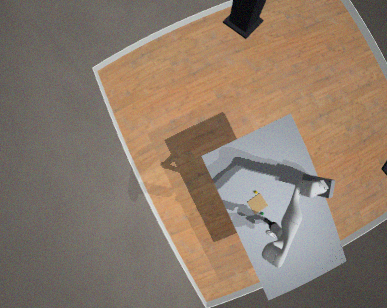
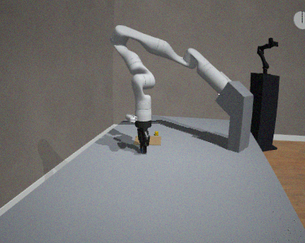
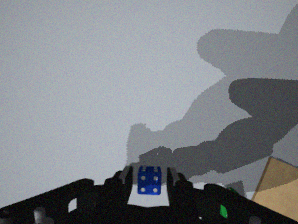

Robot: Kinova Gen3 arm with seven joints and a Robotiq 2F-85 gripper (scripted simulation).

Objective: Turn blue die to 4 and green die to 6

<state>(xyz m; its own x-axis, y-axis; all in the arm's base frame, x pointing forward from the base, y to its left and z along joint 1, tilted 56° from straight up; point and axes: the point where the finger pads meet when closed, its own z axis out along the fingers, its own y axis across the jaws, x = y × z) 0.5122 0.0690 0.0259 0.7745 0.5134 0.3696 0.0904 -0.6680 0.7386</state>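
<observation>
Now: the blue die 10 mm below my hand. From my hand the other things lie so: green die 10 mm behind, 80 mm to the right, 10 mm below; then tan mat 50 mm behind, 170 mm to the right, 20 mm below; then yellow die 120 mm behind, 260 mm to the right, 10 mm below.
</observation>
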